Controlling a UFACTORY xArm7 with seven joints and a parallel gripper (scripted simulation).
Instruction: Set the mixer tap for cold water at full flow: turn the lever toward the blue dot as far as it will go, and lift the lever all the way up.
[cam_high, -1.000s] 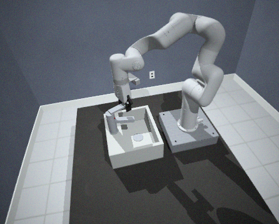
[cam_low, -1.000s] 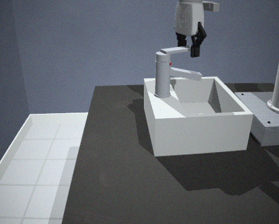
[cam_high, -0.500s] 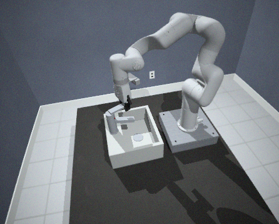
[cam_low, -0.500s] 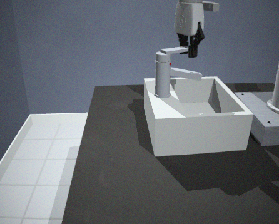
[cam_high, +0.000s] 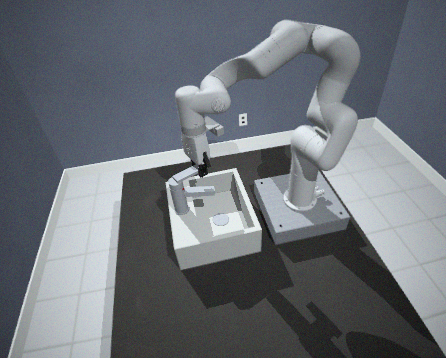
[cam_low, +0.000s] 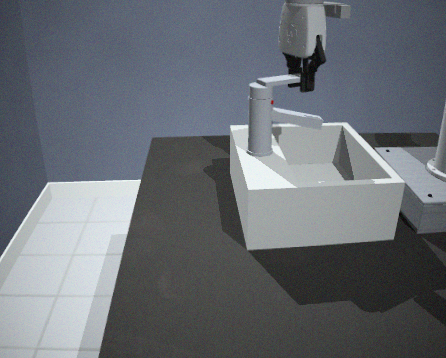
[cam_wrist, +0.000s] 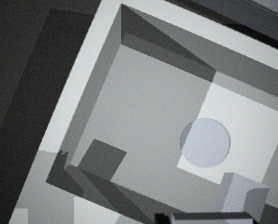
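My hand is 3 cm short of the flat lever and 1 cm to the right of it. The rest, counted from my hand: white sink basin 3 cm behind, 4 cm to the left, 23 cm below; then grey mixer tap 6 cm ahead, 2 cm to the left, 4 cm below.
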